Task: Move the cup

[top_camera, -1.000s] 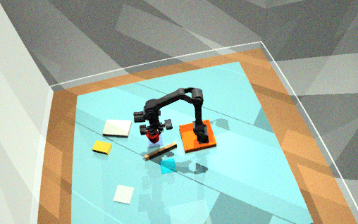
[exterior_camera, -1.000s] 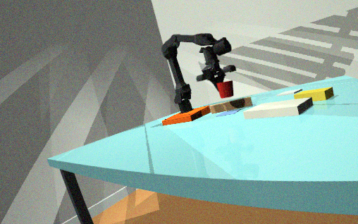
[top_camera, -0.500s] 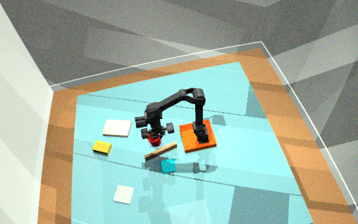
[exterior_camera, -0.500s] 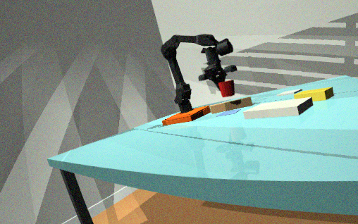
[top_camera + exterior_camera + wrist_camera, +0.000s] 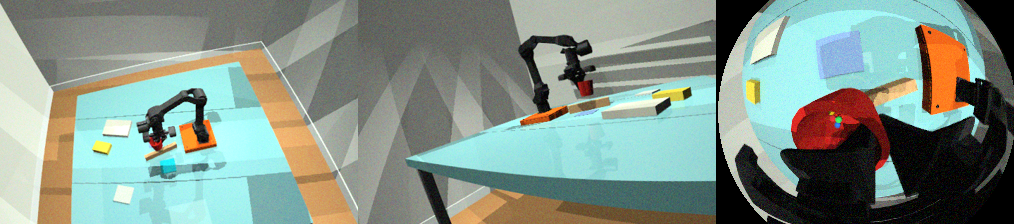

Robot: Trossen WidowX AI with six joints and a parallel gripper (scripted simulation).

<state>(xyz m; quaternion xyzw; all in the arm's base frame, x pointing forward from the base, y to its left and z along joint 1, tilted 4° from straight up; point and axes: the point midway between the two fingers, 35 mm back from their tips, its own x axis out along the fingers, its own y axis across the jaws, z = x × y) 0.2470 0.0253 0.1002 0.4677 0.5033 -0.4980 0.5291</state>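
Right now the wooden bar is 90 mm below my gripper tip, 20 mm ahead of it and 10 mm to the left of it. Also, from my gripper tip: red cup 30 mm ahead; yellow block 400 mm ahead, 90 mm to the right, 90 mm below; pale blue pad 110 mm below, 90 mm to the right, 50 mm ahead.
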